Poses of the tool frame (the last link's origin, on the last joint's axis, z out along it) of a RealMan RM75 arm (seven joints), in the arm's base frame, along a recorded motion.
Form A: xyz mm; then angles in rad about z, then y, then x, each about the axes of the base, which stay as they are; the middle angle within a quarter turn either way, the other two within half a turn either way.
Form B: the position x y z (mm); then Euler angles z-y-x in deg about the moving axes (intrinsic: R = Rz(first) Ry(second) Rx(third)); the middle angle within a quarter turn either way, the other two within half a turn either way. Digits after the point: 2 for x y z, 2 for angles.
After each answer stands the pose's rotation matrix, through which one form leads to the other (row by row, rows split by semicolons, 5 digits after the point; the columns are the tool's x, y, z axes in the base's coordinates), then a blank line. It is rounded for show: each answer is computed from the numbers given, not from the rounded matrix.
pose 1, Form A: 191.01, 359.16, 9.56, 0.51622, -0.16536, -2.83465
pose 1, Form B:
191.01, 359.16, 9.56, -26.48, 16.59, -168.85
0.85783 -0.48686 -0.16461; -0.42727 -0.85359 0.29802; -0.28560 -0.18532 -0.94026

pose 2, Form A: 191.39, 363.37, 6.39, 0.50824, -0.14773, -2.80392
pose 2, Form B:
191.39, 363.37, 6.39, -25.74, 16.41, -166.63
0.86409 -0.48134 -0.14719; -0.41656 -0.84800 0.32768; -0.28255 -0.22183 -0.93325

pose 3, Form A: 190.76, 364.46, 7.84, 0.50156, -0.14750, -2.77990
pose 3, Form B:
190.76, 364.46, 7.84, -24.98, 16.90, -165.21
0.86731 -0.47557 -0.14697; -0.40409 -0.84511 0.35002; -0.29066 -0.24419 -0.92514

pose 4, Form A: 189.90, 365.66, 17.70, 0.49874, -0.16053, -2.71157
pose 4, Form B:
189.90, 365.66, 17.70, -23.46, 19.09, -161.71
0.86689 -0.47217 -0.15984; -0.37625 -0.83011 0.41153; -0.32700 -0.29661 -0.89727

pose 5, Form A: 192.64, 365.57, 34.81, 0.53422, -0.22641, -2.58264
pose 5, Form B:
192.64, 365.57, 34.81, -21.43, 25.71, -156.48
0.83870 -0.49618 -0.22448; -0.32922 -0.79029 0.51676; -0.43381 -0.35951 -0.82617

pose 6, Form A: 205.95, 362.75, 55.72, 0.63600, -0.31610, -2.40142
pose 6, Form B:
205.95, 362.75, 55.72, -19.44, 35.82, -149.94
0.76462 -0.56455 -0.31086; -0.26991 -0.71852 0.64100; -0.58524 -0.40622 -0.70177

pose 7, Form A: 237.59, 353.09, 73.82, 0.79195, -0.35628, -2.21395
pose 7, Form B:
237.59, 353.09, 73.82, -19.32, 45.76, -143.68
0.65834 -0.66703 -0.34879; -0.23078 -0.61993 0.74996; -0.71647 -0.41324 -0.56206

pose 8, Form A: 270.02, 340.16, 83.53, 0.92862, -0.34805, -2.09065
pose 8, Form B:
270.02, 340.16, 83.53, -21.39, 52.80, -140.56
0.56303 -0.75278 -0.34107; -0.22051 -0.53457 0.81585; -0.79648 -0.38414 -0.46697

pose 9, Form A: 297.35, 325.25, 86.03, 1.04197, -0.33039, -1.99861
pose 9, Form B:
297.35, 325.25, 86.03, -23.68, 58.59, -138.86
0.47723 -0.81670 -0.32441; -0.20929 -0.46417 0.86067; -0.85349 -0.34284 -0.39244

